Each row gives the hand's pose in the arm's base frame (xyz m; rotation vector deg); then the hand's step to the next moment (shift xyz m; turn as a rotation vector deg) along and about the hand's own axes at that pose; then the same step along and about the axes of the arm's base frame.
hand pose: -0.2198 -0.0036 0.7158 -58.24 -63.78 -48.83
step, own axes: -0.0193 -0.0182 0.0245 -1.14 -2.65 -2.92
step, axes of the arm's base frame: -0.0288 0.0183 -0.0119 -1.85 -3.55 -0.90
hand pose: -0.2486 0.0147 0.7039 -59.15 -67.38 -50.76
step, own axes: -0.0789 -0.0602 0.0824 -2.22 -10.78 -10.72
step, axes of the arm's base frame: -0.0946 0.0622 -0.0618 -7.42 -13.40 -1.18
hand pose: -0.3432 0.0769 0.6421 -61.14 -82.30 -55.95
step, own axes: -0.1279 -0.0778 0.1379 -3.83 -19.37 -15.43
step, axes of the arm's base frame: -0.1046 0.0972 -0.1450 -14.35 -20.40 -2.42
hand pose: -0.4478 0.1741 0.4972 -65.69 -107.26 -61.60
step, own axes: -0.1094 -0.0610 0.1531 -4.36 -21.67 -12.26
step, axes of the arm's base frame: -0.0341 0.0822 -0.1766 -16.66 -18.37 -4.89
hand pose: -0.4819 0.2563 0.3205 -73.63 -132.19 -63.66
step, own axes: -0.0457 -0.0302 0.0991 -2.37 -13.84 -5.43
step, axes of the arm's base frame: 0.0134 0.0359 -0.1065 -10.59 -9.71 -4.49
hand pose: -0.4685 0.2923 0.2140 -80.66 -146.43 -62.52
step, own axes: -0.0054 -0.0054 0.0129 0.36 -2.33 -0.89
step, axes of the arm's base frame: 0.0029 0.0017 -0.0146 -2.22 -1.07 -0.52
